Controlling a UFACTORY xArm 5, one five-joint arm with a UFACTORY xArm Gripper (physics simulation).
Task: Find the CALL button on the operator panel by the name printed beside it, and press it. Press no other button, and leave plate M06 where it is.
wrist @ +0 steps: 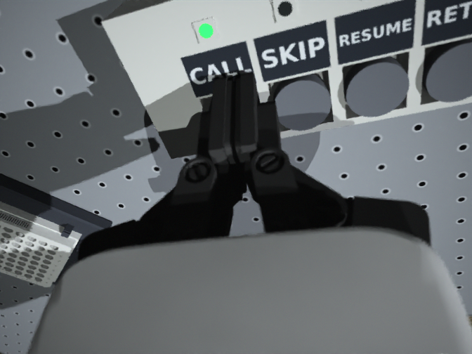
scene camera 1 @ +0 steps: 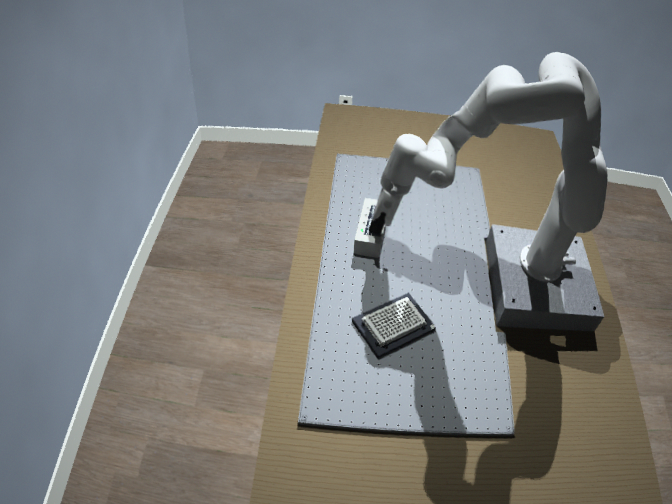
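The white operator panel [scene camera 1: 368, 247] [wrist: 145, 65] stands on the perforated board. In the wrist view its CALL label [wrist: 216, 69] is at the left end, with a lit green lamp [wrist: 205, 31] above it. My gripper [scene camera 1: 374, 230] [wrist: 241, 102] is shut and empty, its tips just below and over the lower edge of the CALL label. The fingers hide the CALL button. The SKIP button [wrist: 303, 104] is close to the right of the fingers, under the SKIP label [wrist: 294, 51]. Plate M06 [scene camera 1: 395, 321] [wrist: 30, 255] lies on a dark holder, apart from the gripper.
The RESUME button [wrist: 377, 87] and another button [wrist: 451, 74], whose label is cut off, continue the row to the right. The dark holder [scene camera 1: 379, 350] lies tilted on the perforated board [scene camera 1: 347, 390]. The grey robot base [scene camera 1: 504, 271] stands at the right.
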